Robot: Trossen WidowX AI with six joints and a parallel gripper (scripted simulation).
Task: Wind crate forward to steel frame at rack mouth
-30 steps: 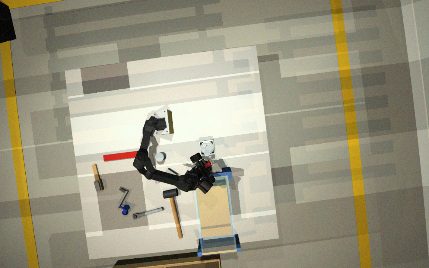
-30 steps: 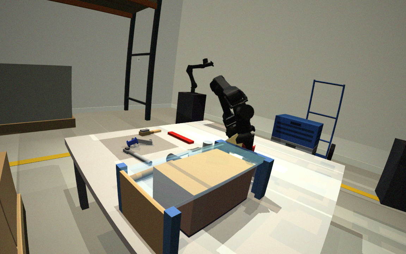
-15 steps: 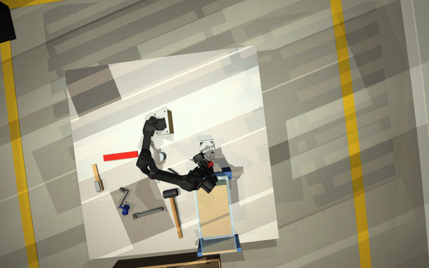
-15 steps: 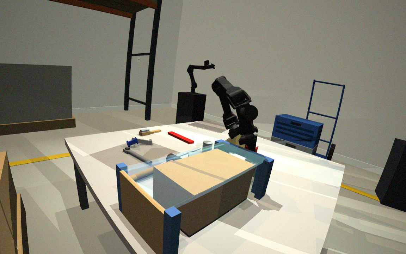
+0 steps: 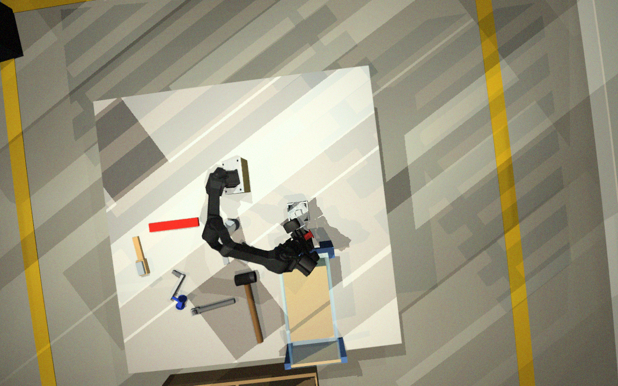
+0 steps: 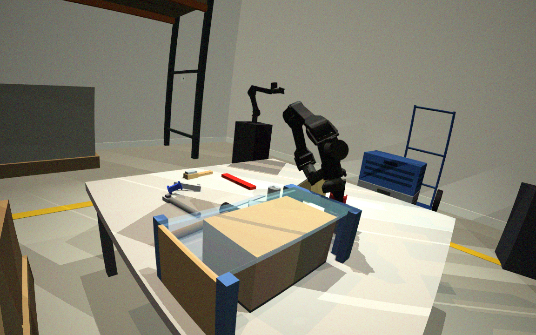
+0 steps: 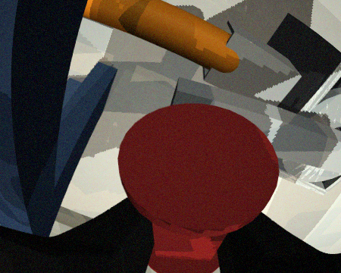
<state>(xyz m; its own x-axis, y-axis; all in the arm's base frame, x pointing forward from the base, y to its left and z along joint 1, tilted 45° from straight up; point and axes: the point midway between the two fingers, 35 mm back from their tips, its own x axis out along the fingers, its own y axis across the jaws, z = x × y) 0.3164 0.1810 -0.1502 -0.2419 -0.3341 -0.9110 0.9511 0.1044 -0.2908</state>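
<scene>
Now: gripper tip 3 cm past the red-knobbed winch handle, 2 cm to the left of it and 3 cm above it. From my gripper tip the other things lie so: clear-panelled cubby: 30 cm ahead, 8 cm to the right, 2 cm below; then winch: 11 cm behind, 3 cm to the right, 10 cm below; then red knob: 1 cm to the right.
</scene>
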